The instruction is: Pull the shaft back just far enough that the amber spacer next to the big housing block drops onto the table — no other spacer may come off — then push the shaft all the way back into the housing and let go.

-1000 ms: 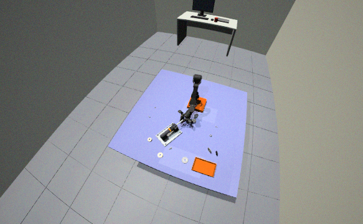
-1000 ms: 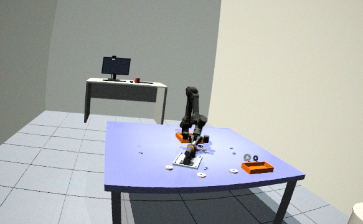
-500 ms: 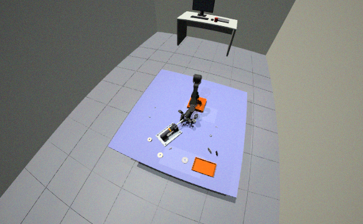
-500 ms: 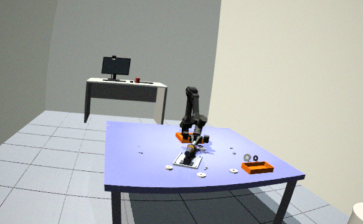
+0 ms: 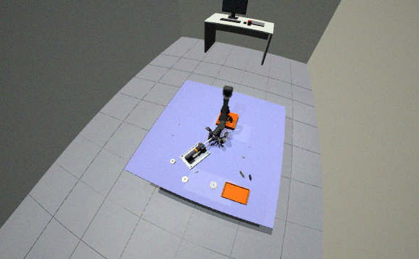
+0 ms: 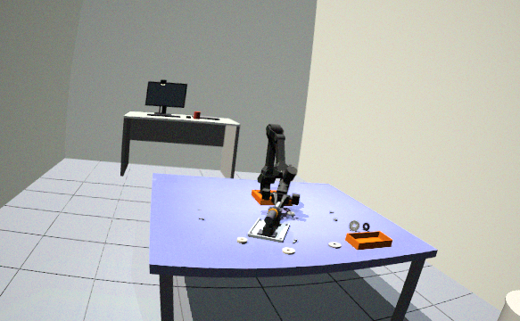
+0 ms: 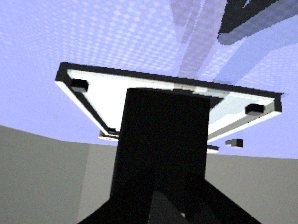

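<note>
Now: gripper tip 40 mm short of the thin grey shaft, 30 mm to the left of it and 20 mm below it. Round my gripper tip: orange tray (380 mm ahead, 290 mm to the left, 50 mm below).
</note>
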